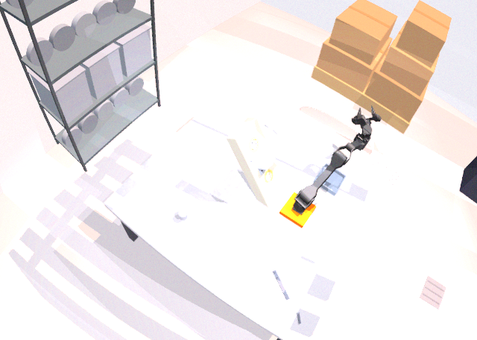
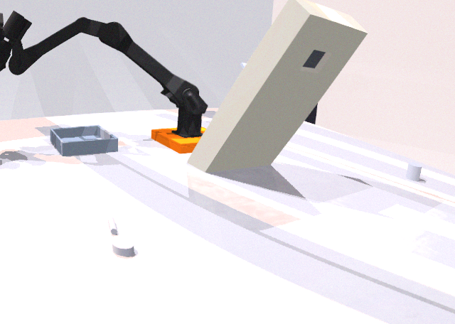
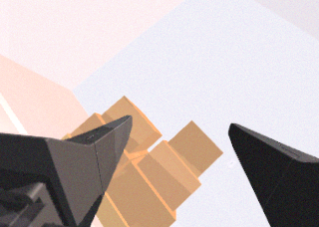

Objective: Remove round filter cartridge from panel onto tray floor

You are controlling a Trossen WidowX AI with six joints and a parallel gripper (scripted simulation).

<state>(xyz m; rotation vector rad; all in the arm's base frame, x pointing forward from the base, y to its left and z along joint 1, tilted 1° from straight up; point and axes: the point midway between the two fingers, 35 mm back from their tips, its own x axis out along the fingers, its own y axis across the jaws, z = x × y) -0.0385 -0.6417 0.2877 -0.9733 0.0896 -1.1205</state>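
My gripper tip is now 68 cm to the right of the round filter cartridge, 38 cm short of it and 4 cm above it. Round my gripper tip: grey-blue tray 39 cm to the left, 31 cm below, 3 cm behind; then short peg 42 cm ahead, 31 cm below, 30 cm to the left.
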